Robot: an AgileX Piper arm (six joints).
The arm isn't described. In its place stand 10 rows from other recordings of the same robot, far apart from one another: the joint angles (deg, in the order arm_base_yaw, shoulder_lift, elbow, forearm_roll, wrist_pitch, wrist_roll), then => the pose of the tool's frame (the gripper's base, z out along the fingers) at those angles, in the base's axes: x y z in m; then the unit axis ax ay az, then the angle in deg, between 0 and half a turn.
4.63, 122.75, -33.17, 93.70, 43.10, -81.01 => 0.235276 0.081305 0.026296 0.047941 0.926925 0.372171 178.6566
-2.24, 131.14, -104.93, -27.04, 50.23, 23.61 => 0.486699 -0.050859 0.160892 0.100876 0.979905 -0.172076 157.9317
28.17, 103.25, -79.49, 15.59, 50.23, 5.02 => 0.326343 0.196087 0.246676 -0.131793 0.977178 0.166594 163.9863
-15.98, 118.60, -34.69, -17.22, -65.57, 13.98 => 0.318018 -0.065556 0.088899 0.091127 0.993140 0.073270 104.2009
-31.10, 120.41, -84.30, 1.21, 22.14, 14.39 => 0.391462 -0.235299 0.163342 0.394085 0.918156 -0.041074 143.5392
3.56, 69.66, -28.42, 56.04, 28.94, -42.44 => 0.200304 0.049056 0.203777 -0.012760 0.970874 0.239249 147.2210
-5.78, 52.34, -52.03, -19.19, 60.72, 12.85 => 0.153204 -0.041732 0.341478 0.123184 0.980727 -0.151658 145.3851
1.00, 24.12, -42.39, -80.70, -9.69, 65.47 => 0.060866 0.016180 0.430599 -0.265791 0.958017 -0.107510 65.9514
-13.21, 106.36, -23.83, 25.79, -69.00, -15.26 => 0.258227 -0.098581 0.127668 0.227150 0.919518 -0.320763 107.6062
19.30, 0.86, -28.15, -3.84, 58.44, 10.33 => 0.001752 -0.004889 0.278411 -0.077383 0.989724 0.120241 117.4048
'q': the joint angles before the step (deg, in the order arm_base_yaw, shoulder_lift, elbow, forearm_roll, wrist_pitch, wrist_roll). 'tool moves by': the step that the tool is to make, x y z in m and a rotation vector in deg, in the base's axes. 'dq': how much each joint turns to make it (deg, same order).
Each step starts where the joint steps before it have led.
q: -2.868 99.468 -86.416 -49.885 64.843 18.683
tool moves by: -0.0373 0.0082 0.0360 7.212 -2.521 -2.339
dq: -0.050 -7.666 0.002 8.615 5.092 -2.929
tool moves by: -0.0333 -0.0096 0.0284 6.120 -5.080 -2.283
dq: -3.785 -6.414 -0.045 7.336 0.793 -2.216
